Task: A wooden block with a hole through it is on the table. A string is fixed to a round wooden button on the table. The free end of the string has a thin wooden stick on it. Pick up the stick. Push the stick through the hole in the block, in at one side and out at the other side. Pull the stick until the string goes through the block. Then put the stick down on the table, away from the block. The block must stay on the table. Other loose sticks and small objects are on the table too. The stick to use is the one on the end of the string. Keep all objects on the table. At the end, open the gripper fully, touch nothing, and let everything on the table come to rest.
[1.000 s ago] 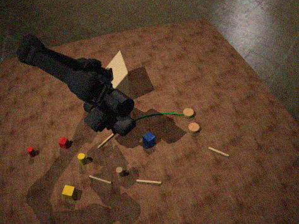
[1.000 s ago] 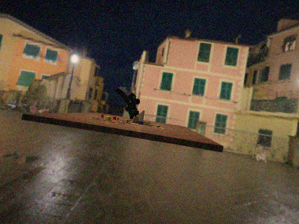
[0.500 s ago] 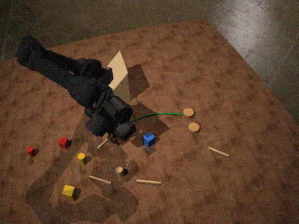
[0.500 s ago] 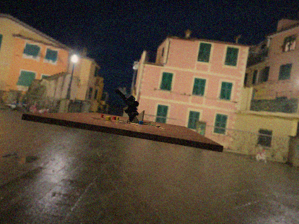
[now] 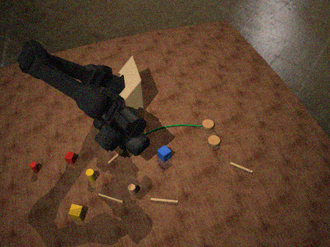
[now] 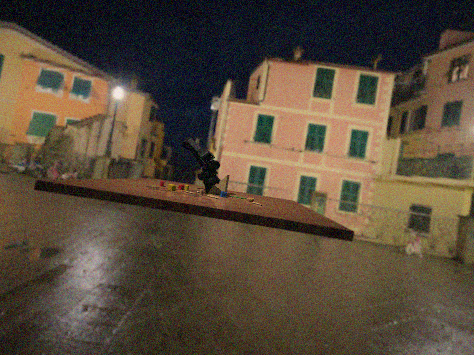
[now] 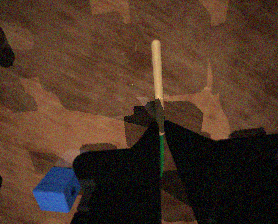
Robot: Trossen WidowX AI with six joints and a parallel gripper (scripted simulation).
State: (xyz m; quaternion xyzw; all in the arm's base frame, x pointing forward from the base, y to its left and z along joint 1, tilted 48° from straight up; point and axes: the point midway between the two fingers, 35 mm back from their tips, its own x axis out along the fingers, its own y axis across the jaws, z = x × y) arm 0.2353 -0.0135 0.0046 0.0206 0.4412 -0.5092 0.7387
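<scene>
Now: the blue cube 120 mm to the left of my gripper tip, 50 mm ahead of it and 10 mm above it. From my gripper tip the other things lie so: wooden peg (160 mm ahead, 10 mm to the left, 10 mm above); yellow cylinder (110 mm to the right, 90 mm ahead, 20 mm above); thin wooden stick (10 mm to the right, 10 mm ahead).
</scene>
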